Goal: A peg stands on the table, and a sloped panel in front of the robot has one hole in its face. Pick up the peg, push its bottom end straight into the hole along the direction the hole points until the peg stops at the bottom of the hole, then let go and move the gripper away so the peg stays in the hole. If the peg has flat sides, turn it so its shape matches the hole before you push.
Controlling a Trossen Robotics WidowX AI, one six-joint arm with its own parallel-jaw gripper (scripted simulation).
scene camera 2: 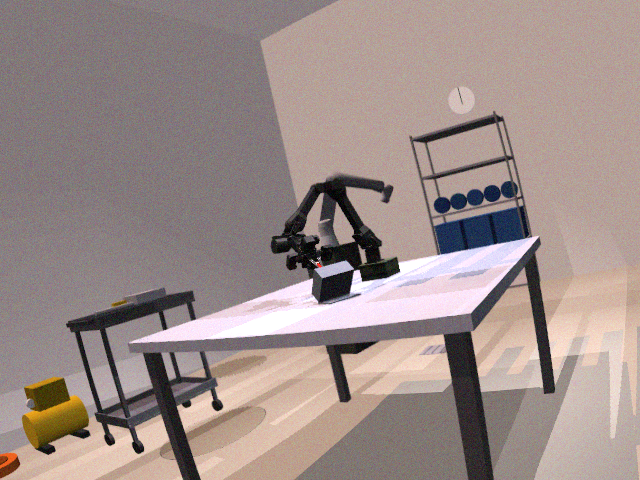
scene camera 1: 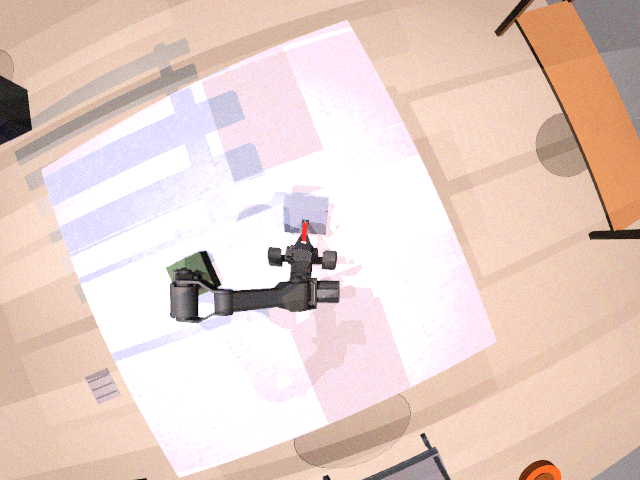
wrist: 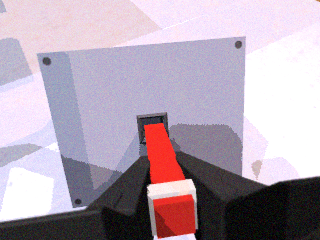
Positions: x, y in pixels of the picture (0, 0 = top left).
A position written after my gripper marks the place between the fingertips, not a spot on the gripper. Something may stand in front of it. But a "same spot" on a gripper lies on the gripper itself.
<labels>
my gripper: scene camera 2; scene camera 1 304, 234; wrist
same spot on panel: (scene camera 1: 297, 207) = (scene camera 2: 336, 263)
same spot on my gripper: (wrist: 223, 198) = (scene camera 2: 312, 259)
</labels>
